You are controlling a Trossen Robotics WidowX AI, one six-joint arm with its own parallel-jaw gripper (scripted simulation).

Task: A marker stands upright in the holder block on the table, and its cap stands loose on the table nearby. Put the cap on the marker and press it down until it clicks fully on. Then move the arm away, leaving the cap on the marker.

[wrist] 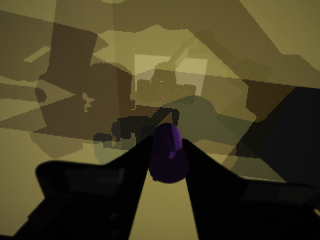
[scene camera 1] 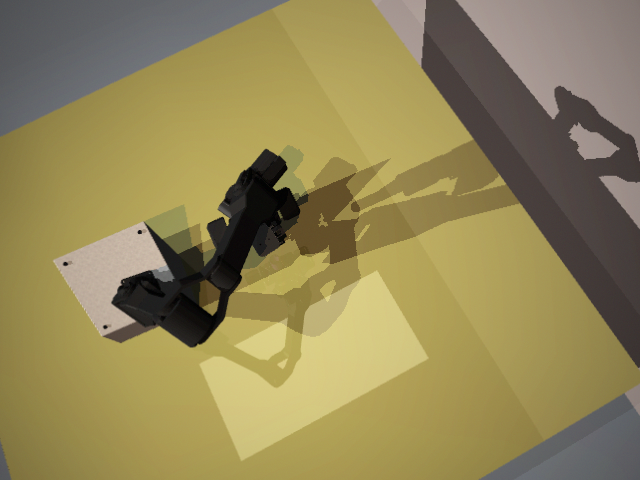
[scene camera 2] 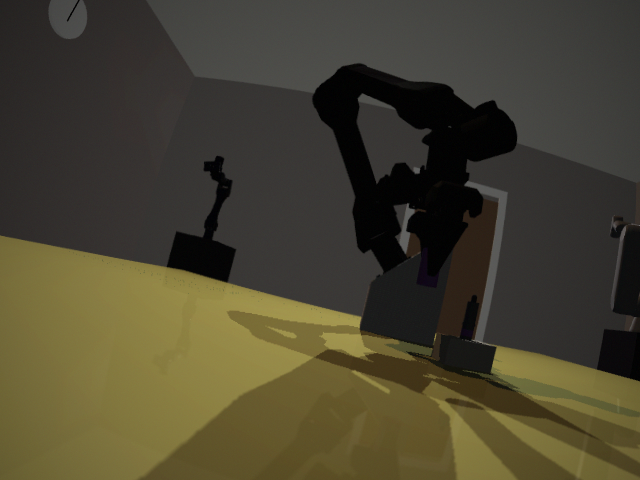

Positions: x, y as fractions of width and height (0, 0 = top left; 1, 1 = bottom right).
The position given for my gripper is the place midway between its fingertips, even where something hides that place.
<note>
My gripper (scene camera 2: 0.67, 0.58) carries a purple cap.
My gripper is seen too in the wrist view (wrist: 0.52, 0.59).
</note>
